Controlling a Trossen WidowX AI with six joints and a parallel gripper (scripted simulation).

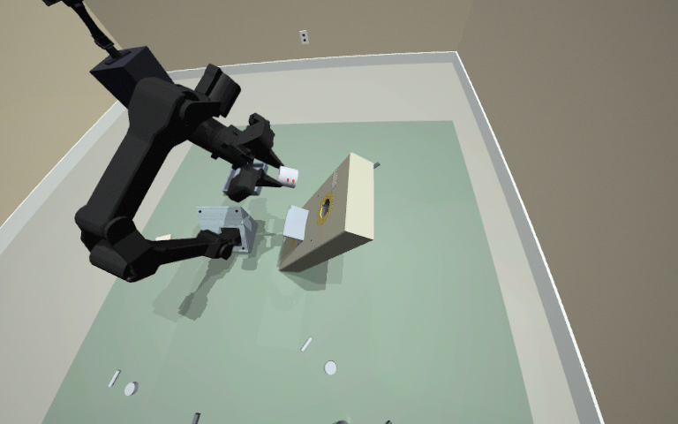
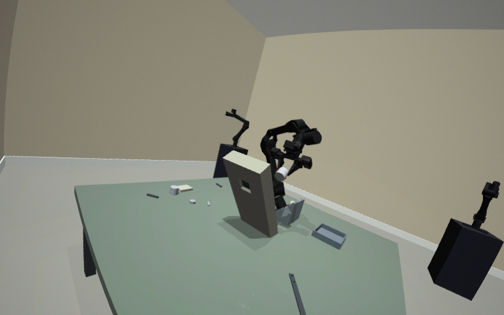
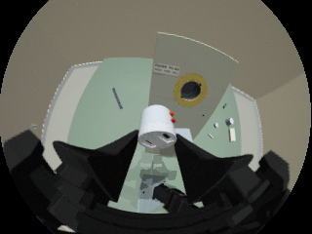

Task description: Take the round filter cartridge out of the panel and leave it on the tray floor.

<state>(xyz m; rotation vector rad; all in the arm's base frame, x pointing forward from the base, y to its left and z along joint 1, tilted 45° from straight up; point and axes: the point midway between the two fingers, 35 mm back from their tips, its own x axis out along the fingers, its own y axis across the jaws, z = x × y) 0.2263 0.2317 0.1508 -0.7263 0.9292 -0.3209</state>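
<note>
My gripper tip is now 31 cm past the shallow grey tray, 23 cm to the right of it and 29 cm above it. Round my gripper tip: beige service panel (7 cm ahead, 6 cm to the right, 11 cm below); round filter cartridge (1 cm ahead).
</note>
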